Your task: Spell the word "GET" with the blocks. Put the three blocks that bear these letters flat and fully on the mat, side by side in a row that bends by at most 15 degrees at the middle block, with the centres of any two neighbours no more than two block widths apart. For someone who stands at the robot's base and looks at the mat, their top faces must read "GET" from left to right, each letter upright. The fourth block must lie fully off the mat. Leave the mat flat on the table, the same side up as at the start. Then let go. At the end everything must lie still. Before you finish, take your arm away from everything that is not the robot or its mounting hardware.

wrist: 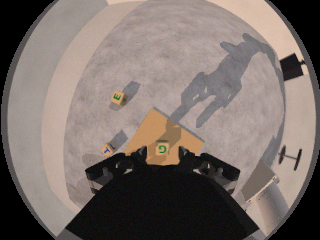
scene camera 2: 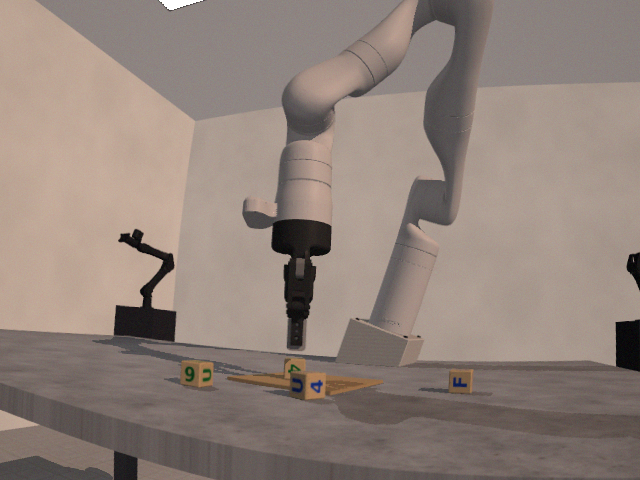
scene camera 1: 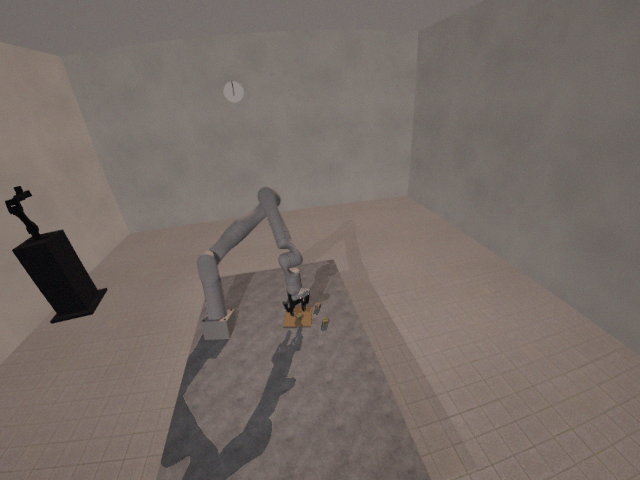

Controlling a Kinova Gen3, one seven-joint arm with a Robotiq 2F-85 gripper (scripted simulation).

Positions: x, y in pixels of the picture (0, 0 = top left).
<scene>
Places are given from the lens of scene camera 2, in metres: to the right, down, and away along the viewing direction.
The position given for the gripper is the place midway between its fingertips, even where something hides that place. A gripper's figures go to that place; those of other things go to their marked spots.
gripper [scene camera 2: 295, 349]: -0.03, 0.14, 0.53
tan mat [scene camera 2: 334, 384]: 0.02, 0.17, 0.49
E block [scene camera 2: 194, 373]: -0.13, 0.13, 0.42
The marked spots on the E block and the tan mat are 0.16 m apart.
</scene>
